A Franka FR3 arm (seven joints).
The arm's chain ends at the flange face. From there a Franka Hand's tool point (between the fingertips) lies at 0.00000 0.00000 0.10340 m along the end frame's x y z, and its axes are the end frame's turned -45 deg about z.
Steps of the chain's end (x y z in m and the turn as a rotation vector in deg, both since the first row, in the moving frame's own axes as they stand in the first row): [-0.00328, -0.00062, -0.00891, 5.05, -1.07, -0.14]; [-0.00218, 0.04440, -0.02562, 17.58, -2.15, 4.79]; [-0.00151, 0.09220, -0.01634, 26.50, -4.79, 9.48]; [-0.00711, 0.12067, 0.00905, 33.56, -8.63, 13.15]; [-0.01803, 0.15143, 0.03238, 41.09, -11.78, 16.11]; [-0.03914, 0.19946, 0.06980, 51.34, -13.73, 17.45]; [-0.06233, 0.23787, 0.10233, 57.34, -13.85, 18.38]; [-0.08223, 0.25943, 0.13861, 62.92, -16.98, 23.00]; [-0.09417, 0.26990, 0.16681, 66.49, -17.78, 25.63]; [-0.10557, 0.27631, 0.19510, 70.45, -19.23, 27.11]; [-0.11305, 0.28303, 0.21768, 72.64, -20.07, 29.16]
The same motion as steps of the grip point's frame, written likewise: [0.00318, -0.01056, -0.00933, 4.33, 2.81, -0.14]; [-0.01254, 0.00592, -0.03052, 13.95, 10.91, 4.79]; [-0.03646, 0.02808, -0.02753, 22.13, 15.35, 9.48]; [-0.05475, 0.03366, -0.00921, 29.83, 17.63, 13.15]; [-0.07727, 0.03877, 0.00510, 37.38, 20.73, 16.11]; [-0.11632, 0.04965, 0.02874, 46.01, 26.59, 17.45]; [-0.15371, 0.05796, 0.05264, 50.34, 30.75, 18.38]; [-0.17808, 0.05673, 0.07945, 56.50, 32.48, 23.00]; [-0.19002, 0.05595, 0.10188, 59.59, 34.44, 25.63]; [-0.19987, 0.05165, 0.12328, 63.41, 36.22, 27.11]; [-0.20768, 0.05181, 0.14211, 65.56, 37.17, 29.16]
